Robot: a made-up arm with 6 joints.
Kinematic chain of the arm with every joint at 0, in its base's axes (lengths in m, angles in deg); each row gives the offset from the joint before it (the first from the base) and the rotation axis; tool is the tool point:
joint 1: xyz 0 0 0.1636 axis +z
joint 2: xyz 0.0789 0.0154 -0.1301 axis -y
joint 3: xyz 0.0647 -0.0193 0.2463 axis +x
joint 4: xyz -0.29 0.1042 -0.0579 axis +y
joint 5: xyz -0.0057 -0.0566 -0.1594 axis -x
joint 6: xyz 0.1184 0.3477 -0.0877 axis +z
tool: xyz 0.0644 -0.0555 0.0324
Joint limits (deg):
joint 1: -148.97..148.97
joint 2: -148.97..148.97
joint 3: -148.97..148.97
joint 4: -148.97..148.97
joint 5: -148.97..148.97
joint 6: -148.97..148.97
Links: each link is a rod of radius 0.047 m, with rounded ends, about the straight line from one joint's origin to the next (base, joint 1, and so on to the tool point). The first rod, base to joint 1, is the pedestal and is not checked.
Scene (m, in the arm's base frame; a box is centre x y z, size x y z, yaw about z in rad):
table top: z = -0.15
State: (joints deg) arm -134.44 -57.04 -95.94 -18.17 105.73 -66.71
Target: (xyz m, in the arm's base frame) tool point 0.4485 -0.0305 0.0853
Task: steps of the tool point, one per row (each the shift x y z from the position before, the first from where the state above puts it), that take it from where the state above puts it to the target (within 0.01 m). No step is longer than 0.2 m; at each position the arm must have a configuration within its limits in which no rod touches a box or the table.
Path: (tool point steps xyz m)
1: 0.0705 0.1526 -0.0228
2: 0.1179 0.1184 -0.0451
3: 0.1514 0.0675 -0.0581
4: 0.1668 0.0082 -0.0578
5: 0.1633 -0.0492 -0.0433
6: 0.1436 -0.0950 -0.0155
7: 0.1123 -0.1219 0.0207
8: 0.0760 -0.1259 0.0598

